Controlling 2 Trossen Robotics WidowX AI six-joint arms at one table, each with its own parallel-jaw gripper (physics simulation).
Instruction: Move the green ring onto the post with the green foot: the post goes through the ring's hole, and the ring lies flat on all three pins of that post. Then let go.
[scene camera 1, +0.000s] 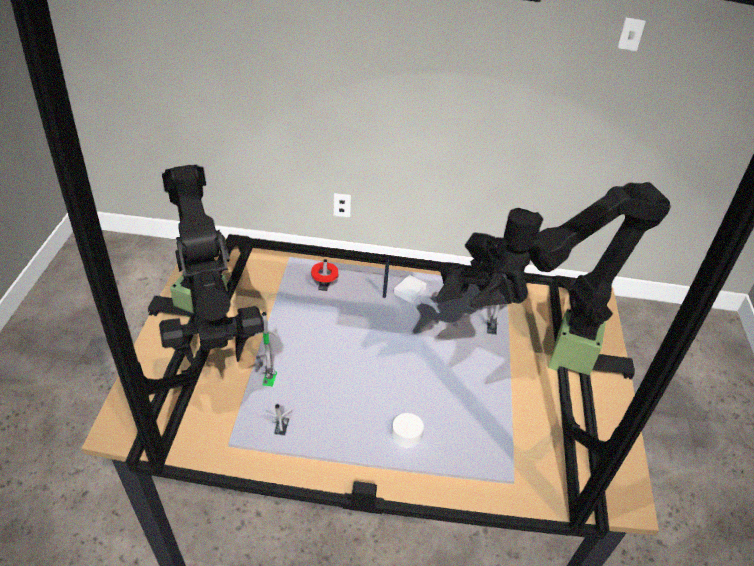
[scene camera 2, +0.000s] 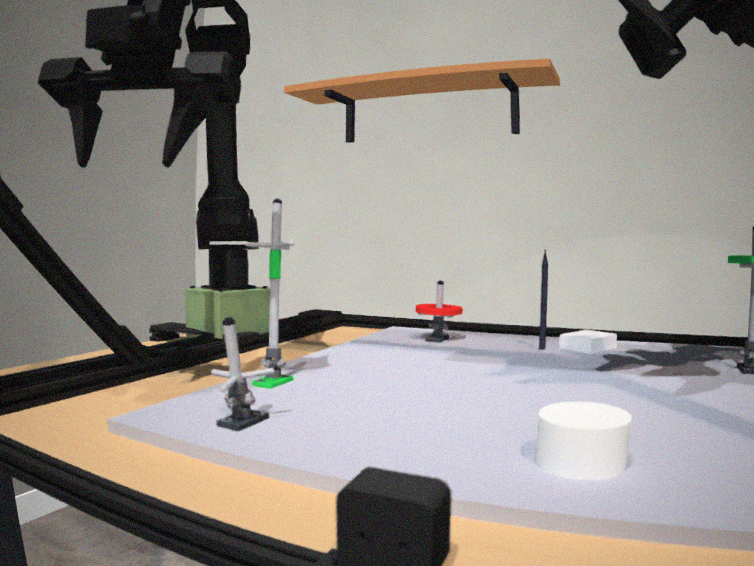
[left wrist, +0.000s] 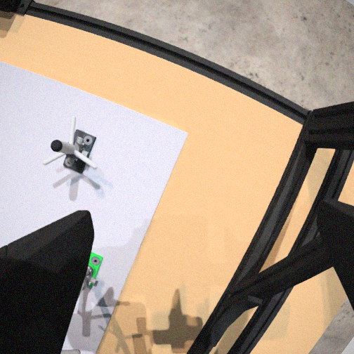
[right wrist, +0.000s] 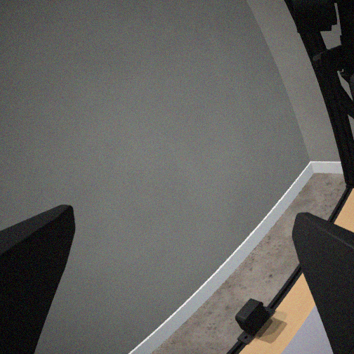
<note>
In view: the left gripper (scene camera 2: 122, 165), the right gripper (scene camera 1: 453, 302), a white block (scene camera 2: 587, 341), a short post (scene camera 2: 242, 417) and a grey mat (scene camera 2: 465, 410).
The left gripper is seen too in scene camera 1 (scene camera 1: 216, 364) and in the left wrist view (left wrist: 208, 218). The right gripper shows as well in the right wrist view (right wrist: 186, 222). The short post also shows in the left wrist view (left wrist: 87, 143). The left wrist view misses the white block: it is out of frame. The right wrist view misses the white block: it is out of frame.
</note>
